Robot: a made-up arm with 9 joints. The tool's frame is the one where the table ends.
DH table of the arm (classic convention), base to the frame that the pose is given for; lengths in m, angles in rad. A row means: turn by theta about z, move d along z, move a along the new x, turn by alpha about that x. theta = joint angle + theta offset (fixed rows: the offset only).
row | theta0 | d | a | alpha
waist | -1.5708 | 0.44 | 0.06 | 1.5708
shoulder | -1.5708 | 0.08 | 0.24 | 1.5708
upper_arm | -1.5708 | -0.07 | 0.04 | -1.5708
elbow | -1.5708 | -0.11 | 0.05 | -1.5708
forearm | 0 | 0.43 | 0.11 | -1.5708
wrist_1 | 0 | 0.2 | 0.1 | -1.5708
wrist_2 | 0 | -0.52 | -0.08 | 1.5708
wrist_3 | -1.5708 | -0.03 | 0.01 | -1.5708
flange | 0 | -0.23 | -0.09 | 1.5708
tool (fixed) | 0 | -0.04 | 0 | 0
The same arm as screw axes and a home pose.
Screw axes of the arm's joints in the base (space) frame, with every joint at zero. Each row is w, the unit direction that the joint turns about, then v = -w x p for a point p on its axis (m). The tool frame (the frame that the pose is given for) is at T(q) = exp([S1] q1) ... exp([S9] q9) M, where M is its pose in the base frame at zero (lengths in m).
S1 = (0, 0, 1, 0, 0, 0)
S2 = (-1, 0, 0, 0, -0.44, -0.06)
S3 = (0, 1, 0, -0.2, 0, -0.08)
S4 = (0, 0, -1, 0.13, -0.04, 0)
S5 = (1, 0, 0, 0, 0.31, 0.08)
S6 = (0, 0, 1, 0.03, -0.39, 0)
S7 = (-1, 0, 0, 0, -0.51, 0.13)
S8 = (0, 0, 1, 0.05, -0.91, 0)
S9 = (0, 1, 0, -0.48, 0, 0.92)
M: xyz 0.83 -0.18 0.44 (m) rpy 0 0 0 (rad, as in URDF)

